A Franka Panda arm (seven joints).
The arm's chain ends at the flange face. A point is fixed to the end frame.
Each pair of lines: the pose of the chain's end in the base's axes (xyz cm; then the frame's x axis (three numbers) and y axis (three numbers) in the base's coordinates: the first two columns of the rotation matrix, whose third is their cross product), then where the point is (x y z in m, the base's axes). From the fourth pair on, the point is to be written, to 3 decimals.
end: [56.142 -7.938 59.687 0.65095 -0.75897 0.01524 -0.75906 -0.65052 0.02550]
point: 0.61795 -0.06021 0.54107
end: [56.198 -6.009 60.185 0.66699 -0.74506 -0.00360 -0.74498 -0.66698 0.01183]
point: 0.61795 -0.03843 0.54641
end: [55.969 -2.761 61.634 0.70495 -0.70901 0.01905 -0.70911 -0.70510 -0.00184]
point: 0.61586 -0.00340 0.56216
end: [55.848 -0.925 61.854 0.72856 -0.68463 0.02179 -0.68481 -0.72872 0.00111]
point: 0.614 0.017 0.564
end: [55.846 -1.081 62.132 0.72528 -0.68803 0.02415 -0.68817 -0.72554 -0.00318]
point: 0.614 0.015 0.567
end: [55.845 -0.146 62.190 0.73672 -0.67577 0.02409 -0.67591 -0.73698 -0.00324]
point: 0.614 0.025 0.568
